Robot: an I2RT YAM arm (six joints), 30 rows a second.
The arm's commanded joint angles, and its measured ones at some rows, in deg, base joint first. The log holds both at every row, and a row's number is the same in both.
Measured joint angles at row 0:
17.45, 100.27, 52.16, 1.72, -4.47, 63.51
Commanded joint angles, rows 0 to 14:
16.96, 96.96, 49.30, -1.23, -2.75, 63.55
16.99, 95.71, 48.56, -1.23, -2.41, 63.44
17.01, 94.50, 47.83, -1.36, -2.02, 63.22
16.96, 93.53, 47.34, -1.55, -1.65, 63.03
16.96, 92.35, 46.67, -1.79, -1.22, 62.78
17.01, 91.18, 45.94, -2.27, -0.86, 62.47
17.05, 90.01, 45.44, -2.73, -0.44, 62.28
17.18, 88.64, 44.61, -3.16, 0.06, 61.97
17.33, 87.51, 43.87, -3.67, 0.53, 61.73
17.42, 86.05, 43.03, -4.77, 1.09, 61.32
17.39, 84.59, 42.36, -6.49, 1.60, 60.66
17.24, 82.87, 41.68, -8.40, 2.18, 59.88
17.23, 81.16, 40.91, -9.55, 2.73, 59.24
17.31, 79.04, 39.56, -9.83, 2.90, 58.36
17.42, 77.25, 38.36, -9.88, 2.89, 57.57
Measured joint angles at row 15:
17.30, 81.69, 40.93, -5.06, 0.03, 60.82
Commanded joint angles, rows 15 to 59:
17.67, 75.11, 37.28, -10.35, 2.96, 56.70
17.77, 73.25, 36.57, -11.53, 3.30, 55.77
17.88, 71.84, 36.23, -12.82, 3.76, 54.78
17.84, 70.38, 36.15, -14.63, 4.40, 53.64
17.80, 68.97, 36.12, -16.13, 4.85, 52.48
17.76, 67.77, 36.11, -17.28, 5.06, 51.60
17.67, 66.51, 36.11, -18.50, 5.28, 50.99
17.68, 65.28, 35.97, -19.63, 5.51, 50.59
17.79, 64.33, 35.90, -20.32, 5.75, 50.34
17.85, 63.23, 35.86, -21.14, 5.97, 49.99
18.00, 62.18, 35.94, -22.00, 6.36, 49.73
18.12, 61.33, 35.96, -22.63, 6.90, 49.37
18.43, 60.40, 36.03, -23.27, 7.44, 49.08
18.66, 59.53, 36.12, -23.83, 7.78, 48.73
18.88, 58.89, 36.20, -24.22, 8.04, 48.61
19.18, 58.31, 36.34, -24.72, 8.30, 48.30
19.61, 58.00, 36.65, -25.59, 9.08, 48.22
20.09, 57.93, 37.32, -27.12, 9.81, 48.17
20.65, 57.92, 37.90, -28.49, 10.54, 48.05
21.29, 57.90, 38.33, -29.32, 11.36, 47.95
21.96, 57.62, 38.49, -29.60, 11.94, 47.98
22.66, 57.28, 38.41, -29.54, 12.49, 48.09
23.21, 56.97, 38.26, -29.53, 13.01, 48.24
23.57, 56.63, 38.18, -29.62, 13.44, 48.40
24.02, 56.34, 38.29, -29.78, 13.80, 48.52
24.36, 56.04, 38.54, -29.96, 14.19, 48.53
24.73, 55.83, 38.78, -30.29, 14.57, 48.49
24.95, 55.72, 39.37, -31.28, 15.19, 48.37
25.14, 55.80, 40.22, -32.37, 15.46, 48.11
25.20, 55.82, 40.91, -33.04, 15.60, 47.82
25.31, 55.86, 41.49, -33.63, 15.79, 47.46
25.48, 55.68, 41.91, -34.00, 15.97, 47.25
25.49, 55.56, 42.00, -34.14, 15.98, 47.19
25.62, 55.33, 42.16, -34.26, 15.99, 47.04
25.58, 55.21, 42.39, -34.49, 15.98, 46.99
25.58, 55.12, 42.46, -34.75, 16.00, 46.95
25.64, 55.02, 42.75, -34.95, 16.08, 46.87
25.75, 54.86, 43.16, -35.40, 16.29, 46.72
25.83, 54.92, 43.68, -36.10, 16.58, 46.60
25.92, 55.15, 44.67, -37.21, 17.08, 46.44
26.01, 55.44, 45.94, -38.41, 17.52, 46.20
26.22, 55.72, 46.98, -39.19, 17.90, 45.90
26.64, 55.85, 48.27, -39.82, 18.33, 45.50
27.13, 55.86, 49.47, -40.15, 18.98, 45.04
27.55, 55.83, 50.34, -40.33, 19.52, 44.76
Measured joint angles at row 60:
26.44, 56.14, 46.06, -38.46, 15.64, 46.63
